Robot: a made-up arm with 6 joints.
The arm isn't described. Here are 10 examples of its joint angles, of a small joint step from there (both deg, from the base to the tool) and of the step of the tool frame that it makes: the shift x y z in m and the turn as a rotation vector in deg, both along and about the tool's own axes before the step.
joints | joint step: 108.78 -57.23 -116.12 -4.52 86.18 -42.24 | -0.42 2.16 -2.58 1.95 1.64 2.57
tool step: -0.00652 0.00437 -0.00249 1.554 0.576 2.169
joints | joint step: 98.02 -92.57 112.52 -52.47 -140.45 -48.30 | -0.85 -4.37 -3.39 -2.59 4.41 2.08
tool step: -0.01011 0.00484 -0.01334 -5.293 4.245 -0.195
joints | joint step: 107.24 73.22 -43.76 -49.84 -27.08 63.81 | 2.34 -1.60 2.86 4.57 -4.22 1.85
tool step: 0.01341 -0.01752 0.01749 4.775 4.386 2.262
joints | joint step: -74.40 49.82 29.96 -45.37 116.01 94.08 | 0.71 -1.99 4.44 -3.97 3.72 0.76
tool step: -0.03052 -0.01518 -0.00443 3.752 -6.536 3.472
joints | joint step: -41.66 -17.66 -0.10 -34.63 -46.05 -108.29 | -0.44 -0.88 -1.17 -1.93 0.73 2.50
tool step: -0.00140 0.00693 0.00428 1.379 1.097 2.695
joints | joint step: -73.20 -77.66 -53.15 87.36 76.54 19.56 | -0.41 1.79 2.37 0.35 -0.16 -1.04
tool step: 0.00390 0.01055 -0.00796 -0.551 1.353 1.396
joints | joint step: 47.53 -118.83 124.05 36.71 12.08 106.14 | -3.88 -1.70 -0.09 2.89 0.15 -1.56
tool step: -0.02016 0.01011 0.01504 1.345 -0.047 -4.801
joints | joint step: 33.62 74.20 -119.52 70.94 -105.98 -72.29 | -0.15 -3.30 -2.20 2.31 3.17 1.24
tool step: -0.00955 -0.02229 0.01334 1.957 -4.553 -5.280
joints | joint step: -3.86 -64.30 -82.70 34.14 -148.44 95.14 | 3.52 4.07 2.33 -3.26 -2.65 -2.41
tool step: 0.01744 -0.02262 0.00342 8.722 4.900 -4.858
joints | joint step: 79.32 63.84 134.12 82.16 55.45 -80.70 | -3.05 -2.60 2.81 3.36 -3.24 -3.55
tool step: -0.01440 0.00418 0.00051 3.009 2.607 4.720
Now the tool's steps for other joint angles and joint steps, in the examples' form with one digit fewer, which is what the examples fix.
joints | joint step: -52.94 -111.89 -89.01 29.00 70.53 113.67 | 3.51 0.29 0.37 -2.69 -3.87 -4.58
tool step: -0.0054 -0.0147 0.0210 -2.67 2.44 4.55
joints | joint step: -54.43 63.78 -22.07 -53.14 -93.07 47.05 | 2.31 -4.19 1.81 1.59 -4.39 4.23
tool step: 0.0186 -0.0060 0.0129 2.25 6.45 0.55
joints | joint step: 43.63 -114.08 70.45 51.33 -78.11 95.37 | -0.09 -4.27 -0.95 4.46 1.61 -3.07
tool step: -0.0149 -0.0024 0.0000 0.35 -5.73 -0.32
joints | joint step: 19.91 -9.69 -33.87 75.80 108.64 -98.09 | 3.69 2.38 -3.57 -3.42 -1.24 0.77
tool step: 0.0227 -0.0119 0.0004 2.55 -0.02 -7.91
